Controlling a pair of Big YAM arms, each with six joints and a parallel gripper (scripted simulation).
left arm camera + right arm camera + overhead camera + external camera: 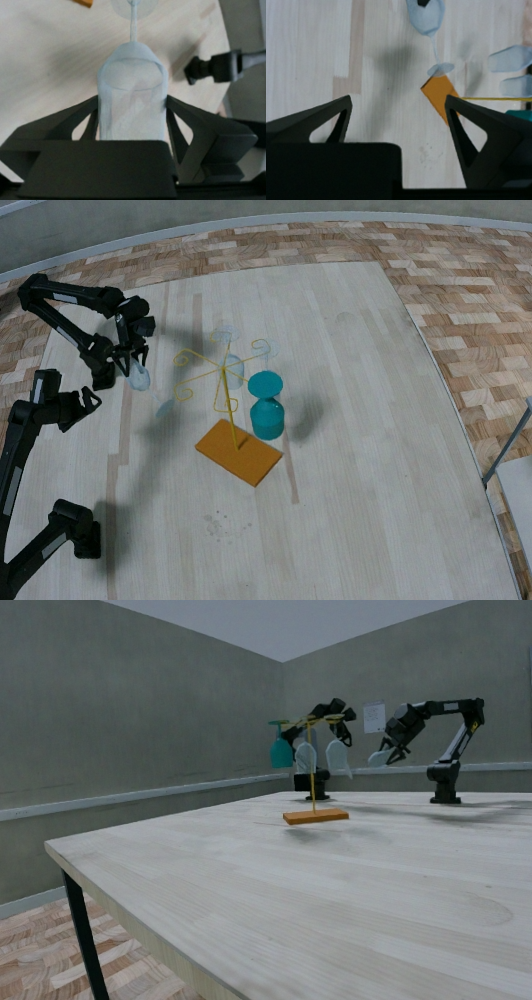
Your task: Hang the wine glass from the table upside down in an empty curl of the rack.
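Right now my right hand is 150 mm to the right of the clear wine glass, 140 mm short of it and 120 mm above it. Round my right hand: teal glass 460 mm ahead, 40 mm to the right, 10 mm below; then yellow wire rack 370 mm ahead, 120 mm below, 30 mm to the left.
Now: left hand 50 mm short of the clear wine glass, 60 mm to the left of it and 20 mm above it. From my left hand the other things lie so: teal glass (370 mm ahead, 240 mm to the right, 90 mm above); yellow wire rack (280 mm ahead, 170 mm to the right, 20 mm below).
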